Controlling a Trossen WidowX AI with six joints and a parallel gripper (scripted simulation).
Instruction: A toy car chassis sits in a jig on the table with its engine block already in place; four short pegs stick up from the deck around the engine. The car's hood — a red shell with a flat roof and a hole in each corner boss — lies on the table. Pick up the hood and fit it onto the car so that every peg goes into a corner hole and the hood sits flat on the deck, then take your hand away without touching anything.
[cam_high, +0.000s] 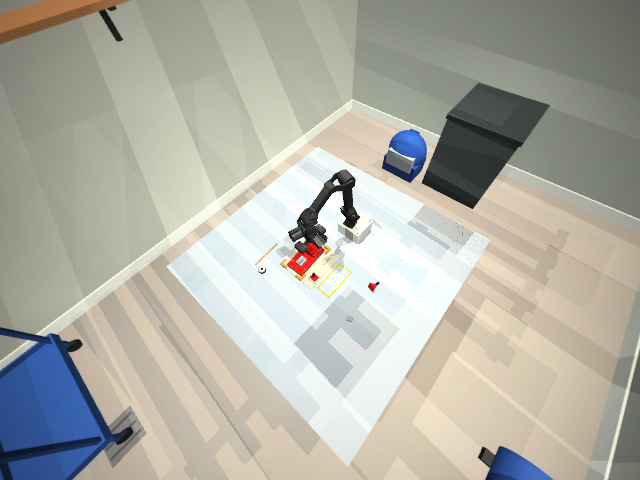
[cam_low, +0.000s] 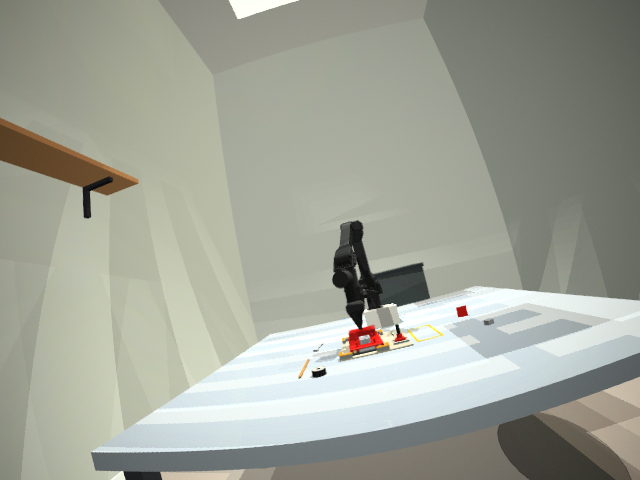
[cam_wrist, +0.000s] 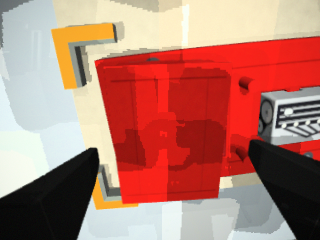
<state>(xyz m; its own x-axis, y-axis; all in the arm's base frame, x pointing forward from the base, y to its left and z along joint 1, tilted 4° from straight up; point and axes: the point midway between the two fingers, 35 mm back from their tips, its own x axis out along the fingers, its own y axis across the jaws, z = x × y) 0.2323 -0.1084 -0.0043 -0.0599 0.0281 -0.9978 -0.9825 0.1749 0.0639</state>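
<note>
The red hood lies 2 cm below my gripper tip. Also, from my gripper tip: grey engine block: 9 cm ahead, 3 cm below; pencil: 22 cm to the right, 15 cm ahead, 6 cm below.
</note>
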